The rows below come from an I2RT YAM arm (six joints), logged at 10 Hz.
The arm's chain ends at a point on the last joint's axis. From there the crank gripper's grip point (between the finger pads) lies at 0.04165 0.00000 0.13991 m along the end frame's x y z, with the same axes.
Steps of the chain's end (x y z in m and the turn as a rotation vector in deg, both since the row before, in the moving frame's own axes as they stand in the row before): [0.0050, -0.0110, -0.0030, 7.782, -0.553, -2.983]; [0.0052, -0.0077, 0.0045, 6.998, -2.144, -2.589]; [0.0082, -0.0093, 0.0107, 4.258, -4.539, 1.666]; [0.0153, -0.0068, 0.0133, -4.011, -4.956, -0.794]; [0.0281, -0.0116, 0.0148, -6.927, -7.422, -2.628]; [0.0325, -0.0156, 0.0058, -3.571, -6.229, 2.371]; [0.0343, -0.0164, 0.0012, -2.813, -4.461, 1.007]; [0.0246, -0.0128, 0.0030, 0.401, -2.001, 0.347]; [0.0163, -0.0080, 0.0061, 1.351, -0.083, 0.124]
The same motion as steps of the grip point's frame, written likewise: [0.0031, -0.0321, -0.0040, 7.782, -0.553, -2.983]; [-0.0005, -0.0266, 0.0048, 6.998, -2.144, -2.589]; [-0.0029, -0.0188, 0.0132, 4.258, -4.539, 1.666]; [0.0031, 0.0026, 0.0160, -4.011, -4.956, -0.794]; [0.0101, 0.0041, 0.0181, -6.927, -7.422, -2.628]; [0.0169, -0.0054, 0.0092, -3.571, -6.229, 2.371]; [0.0232, -0.0088, 0.0038, -2.813, -4.461, 1.007]; [0.0197, -0.0135, 0.0044, 0.401, -2.001, 0.347]; [0.0161, -0.0112, 0.0061, 1.351, -0.083, 0.124]
